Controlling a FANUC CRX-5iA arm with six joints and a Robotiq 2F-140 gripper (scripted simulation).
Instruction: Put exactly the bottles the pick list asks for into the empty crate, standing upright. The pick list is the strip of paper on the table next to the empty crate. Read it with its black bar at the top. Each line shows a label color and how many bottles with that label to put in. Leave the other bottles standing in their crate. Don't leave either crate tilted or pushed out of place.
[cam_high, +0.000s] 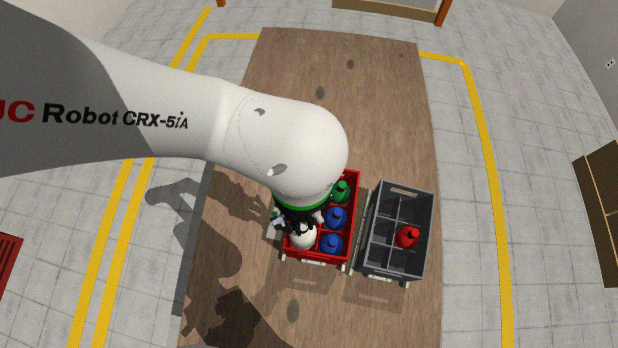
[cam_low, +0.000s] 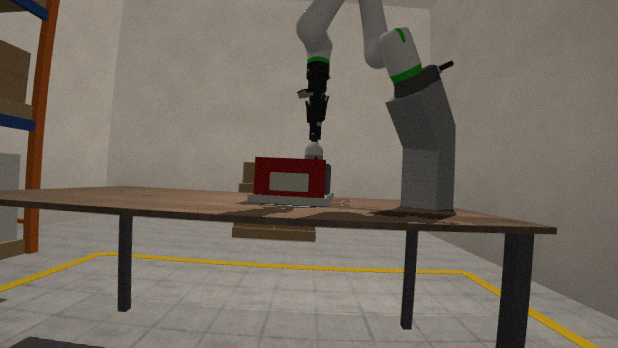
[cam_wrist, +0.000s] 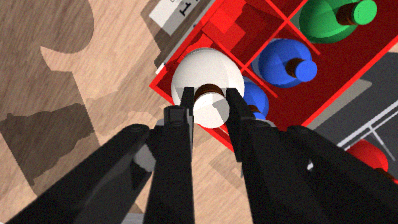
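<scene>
Right now my hand is 80 mm above the white-label bottle. The rest, counted from my hand: red crate 90 mm ahead, 20 mm to the right, 210 mm below; then green-label bottle 190 mm ahead, 50 mm to the right, 200 mm below; then blue-label bottle 100 mm ahead, 70 mm to the right, 200 mm below.
</scene>
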